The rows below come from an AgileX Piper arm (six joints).
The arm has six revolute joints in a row. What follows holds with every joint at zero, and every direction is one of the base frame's. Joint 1 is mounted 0.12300 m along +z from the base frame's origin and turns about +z. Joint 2 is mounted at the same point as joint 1 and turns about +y. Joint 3 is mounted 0.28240 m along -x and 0.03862 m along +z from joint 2 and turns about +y. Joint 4 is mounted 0.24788 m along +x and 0.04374 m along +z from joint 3 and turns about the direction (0.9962, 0, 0.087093). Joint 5 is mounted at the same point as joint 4 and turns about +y. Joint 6 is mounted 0.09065 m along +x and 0.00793 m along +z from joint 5 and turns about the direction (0.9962, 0, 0.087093). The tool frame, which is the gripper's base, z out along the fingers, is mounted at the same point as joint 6; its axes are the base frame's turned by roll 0.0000, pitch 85.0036 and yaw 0.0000 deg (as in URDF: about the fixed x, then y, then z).
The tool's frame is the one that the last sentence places.
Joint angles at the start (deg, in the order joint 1, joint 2, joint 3, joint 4, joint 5, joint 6): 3.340 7.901 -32.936 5.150 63.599 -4.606
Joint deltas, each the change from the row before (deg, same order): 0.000 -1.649 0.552 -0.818 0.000 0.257; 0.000 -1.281 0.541 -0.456 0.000 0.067; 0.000 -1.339 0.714 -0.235 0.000 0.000; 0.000 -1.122 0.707 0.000 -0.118 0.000; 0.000 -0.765 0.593 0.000 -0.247 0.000; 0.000 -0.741 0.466 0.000 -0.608 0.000; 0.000 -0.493 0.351 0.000 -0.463 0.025
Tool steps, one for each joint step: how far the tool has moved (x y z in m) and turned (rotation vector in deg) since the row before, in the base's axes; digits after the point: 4 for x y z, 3 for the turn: -0.0038 -0.0014 -0.0026 -0.426 -1.105 -0.556; -0.0027 -0.0008 -0.0026 -0.289 -0.754 -0.274; -0.0025 -0.0005 -0.0035 -0.162 -0.636 -0.125; -0.0017 -0.0001 -0.0033 0.035 -0.532 -0.006; -0.0008 -0.0001 -0.0026 0.033 -0.417 -0.013; -0.0006 -0.0001 -0.0015 0.072 -0.879 -0.032; -0.0003 0.0000 -0.0011 0.073 -0.599 -0.037
